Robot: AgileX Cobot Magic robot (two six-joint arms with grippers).
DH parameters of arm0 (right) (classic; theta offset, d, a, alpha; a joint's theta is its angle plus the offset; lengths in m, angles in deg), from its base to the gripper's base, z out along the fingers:
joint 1: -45.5 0.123 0 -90
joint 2: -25.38 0 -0.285 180
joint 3: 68.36 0 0.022 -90
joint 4: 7.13 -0.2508 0 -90
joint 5: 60.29 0 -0.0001 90
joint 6: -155.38 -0.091 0 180
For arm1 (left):
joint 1: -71.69 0.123 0 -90
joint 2: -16.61 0 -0.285 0
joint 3: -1.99 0 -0.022 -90
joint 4: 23.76 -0.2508 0 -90
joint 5: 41.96 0 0.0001 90
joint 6: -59.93 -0.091 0 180
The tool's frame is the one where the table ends.
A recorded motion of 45 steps. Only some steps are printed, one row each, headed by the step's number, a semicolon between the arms.
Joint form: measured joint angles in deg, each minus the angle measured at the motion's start. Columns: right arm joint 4, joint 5, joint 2, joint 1, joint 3, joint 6; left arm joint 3, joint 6, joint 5, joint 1, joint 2, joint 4.
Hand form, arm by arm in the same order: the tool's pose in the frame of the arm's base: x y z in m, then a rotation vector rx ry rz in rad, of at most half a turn. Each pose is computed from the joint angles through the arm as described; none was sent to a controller.
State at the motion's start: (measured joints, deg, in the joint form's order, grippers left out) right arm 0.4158 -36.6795 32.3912 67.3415 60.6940 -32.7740; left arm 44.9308 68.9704 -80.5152 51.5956 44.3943 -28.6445
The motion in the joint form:
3: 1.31 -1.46 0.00 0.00 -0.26 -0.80; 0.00 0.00 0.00 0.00 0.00 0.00
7: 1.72 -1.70 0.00 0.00 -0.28 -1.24; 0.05 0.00 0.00 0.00 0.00 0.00
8: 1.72 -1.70 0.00 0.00 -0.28 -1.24; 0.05 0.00 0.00 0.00 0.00 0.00
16: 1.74 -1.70 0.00 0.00 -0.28 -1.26; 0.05 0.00 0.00 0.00 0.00 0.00
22: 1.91 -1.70 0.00 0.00 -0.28 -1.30; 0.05 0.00 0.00 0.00 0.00 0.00
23: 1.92 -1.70 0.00 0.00 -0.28 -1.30; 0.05 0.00 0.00 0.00 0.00 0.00
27: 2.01 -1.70 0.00 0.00 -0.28 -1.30; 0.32 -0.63 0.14 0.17 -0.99 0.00
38: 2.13 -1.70 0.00 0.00 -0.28 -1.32; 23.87 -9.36 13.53 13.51 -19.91 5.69
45: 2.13 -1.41 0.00 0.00 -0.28 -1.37; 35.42 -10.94 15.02 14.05 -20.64 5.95
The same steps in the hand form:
3: 0.0096 -0.0018 0.3241 -0.2094 1.3891 0.2869; 0.0610 -0.0171 0.3295 0.2118 1.9010 -0.2483
7: 0.0097 -0.0020 0.3244 -0.2063 1.3853 0.2866; 0.0610 -0.0172 0.3292 0.2119 1.9019 -0.2482
8: 0.0097 -0.0020 0.3244 -0.2063 1.3853 0.2866; 0.0610 -0.0172 0.3292 0.2119 1.9019 -0.2482
16: 0.0097 -0.0020 0.3244 -0.2062 1.3853 0.2866; 0.0610 -0.0172 0.3292 0.2119 1.9019 -0.2482
22: 0.0097 -0.0021 0.3244 -0.2067 1.3850 0.2841; 0.0610 -0.0172 0.3292 0.2119 1.9019 -0.2482
23: 0.0097 -0.0021 0.3244 -0.2067 1.3850 0.2839; 0.0610 -0.0172 0.3292 0.2119 1.9019 -0.2482
27: 0.0097 -0.0022 0.3244 -0.2072 1.3847 0.2823; 0.0581 -0.0159 0.3290 0.2174 1.8856 -0.2415
38: 0.0097 -0.0023 0.3244 -0.2077 1.3845 0.2805; 0.0431 -0.0055 0.2341 0.0981 1.7384 -0.0948
45: 0.0098 -0.0023 0.3240 -0.2072 1.3896 0.2803; 0.0511 -0.0061 0.1703 0.1207 1.8998 -0.0677

